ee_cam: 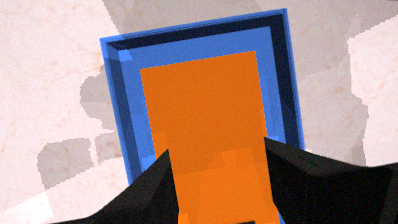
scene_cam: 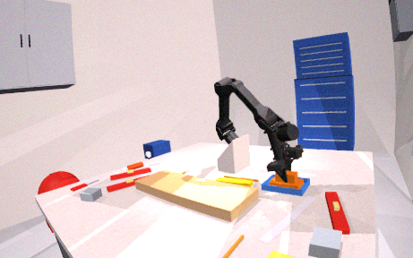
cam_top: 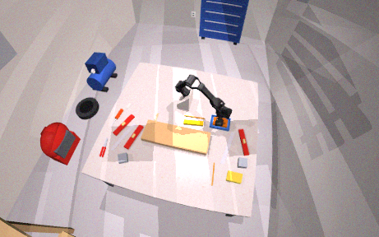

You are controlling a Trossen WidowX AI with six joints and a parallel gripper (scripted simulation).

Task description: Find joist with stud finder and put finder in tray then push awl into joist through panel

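The blue tray lies 2 cm below my gripper tip and 1 cm to the right of it. Also, from my gripper tip: yellow block 42 cm ahead, 21 cm to the left, 2 cm below; orange stud finder 2 cm to the right, 2 cm above; yellow bar 22 cm to the right, 7 cm ahead, 2 cm below.
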